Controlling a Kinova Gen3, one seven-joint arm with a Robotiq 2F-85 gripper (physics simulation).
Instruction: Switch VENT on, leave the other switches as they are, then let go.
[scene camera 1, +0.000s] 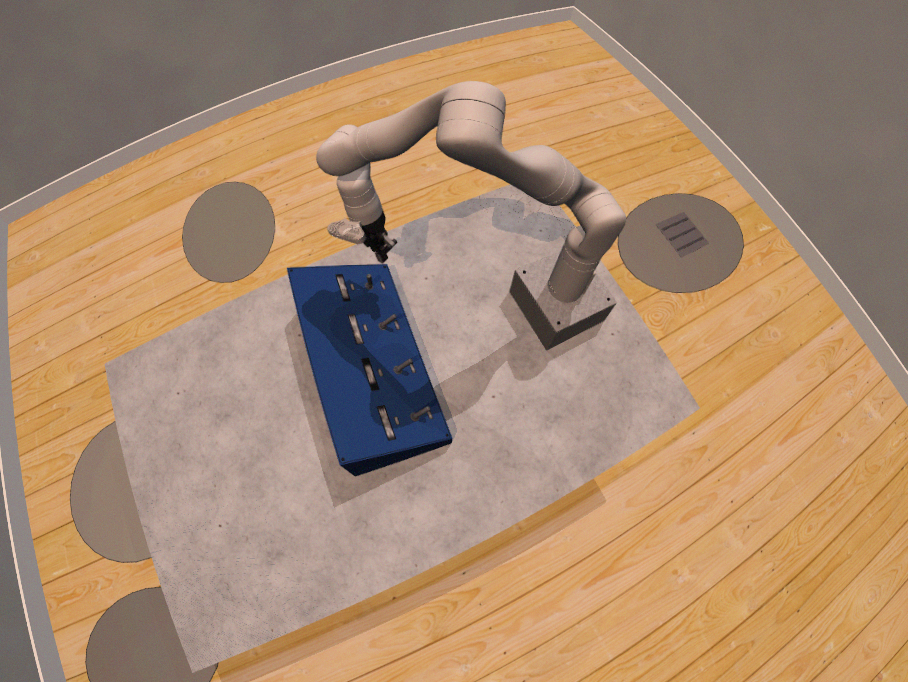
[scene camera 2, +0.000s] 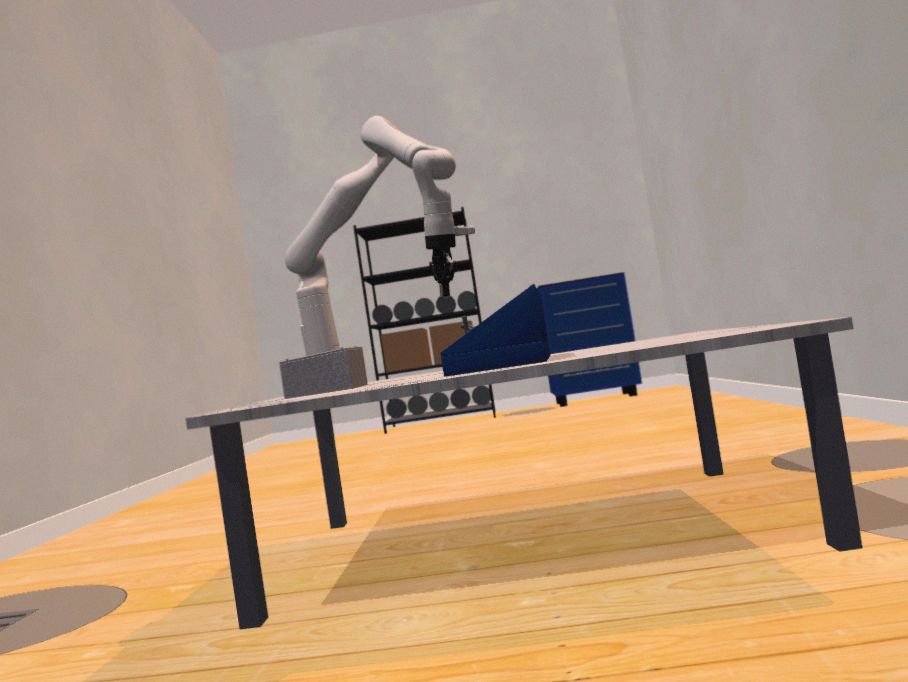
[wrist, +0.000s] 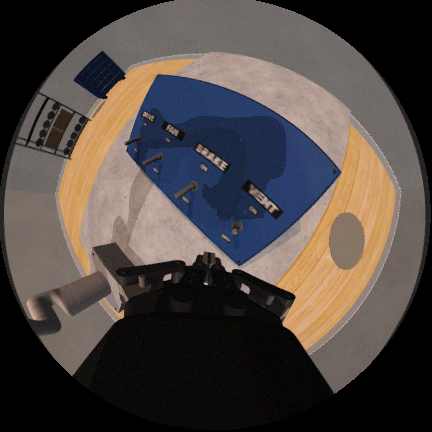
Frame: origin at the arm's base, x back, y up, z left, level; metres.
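Where they show: gripper, fingertip midpoint: (scene camera 1: 383, 260) (scene camera 2: 445, 298) (wrist: 207, 258); arm's base, link origin: (scene camera 1: 565, 287) (scene camera 2: 324, 353) (wrist: 103, 282).
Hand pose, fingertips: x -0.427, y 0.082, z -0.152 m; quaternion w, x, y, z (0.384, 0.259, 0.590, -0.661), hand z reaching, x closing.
Each offset is from my fingertips to the top centre of the thing. Level surfaces: height alone.
The blue switch panel (scene camera 1: 322, 396) (scene camera 2: 506, 330) (wrist: 310, 165) stands on the table. The VENT lever @(dy -0.052, dx -0.043, dz -0.001 m) (scene camera 1: 369, 281) (wrist: 236, 228) is near its end, below the VENT label @(dy -0.063, dx -0.112, dz +0.002 m) (wrist: 262, 199). It looks short and foreshortened in the wrist view and leans differently from the others, towards the ON side. The BRAKE lever @(dy -0.064, dx -0.023, dz +0.118 m) (scene camera 1: 389, 321) (wrist: 186, 190), FAN lever @(dy -0.064, dx -0.016, dz +0.237 m) (scene camera 1: 404, 366) (wrist: 153, 160) and DRIVE lever @(dy -0.064, dx -0.009, dz +0.357 m) (scene camera 1: 422, 413) (wrist: 133, 141) lean away from their ON marks. My gripper (scene camera 1: 382, 258) (scene camera 2: 444, 293) (wrist: 207, 258) is shut and empty, raised clear of the panel and apart from the VENT lever.
The panel stands on the grey table @(dy -0.196 m) (scene camera 1: 242, 513) (scene camera 2: 660, 346) (wrist: 320, 95). The arm's base block (scene camera 1: 543, 319) (scene camera 2: 322, 372) (wrist: 111, 260) is on the side of the lever ends. A shelf rack and a blue cabinet (scene camera 2: 587, 315) (wrist: 100, 75) stand on the floor beyond the table.
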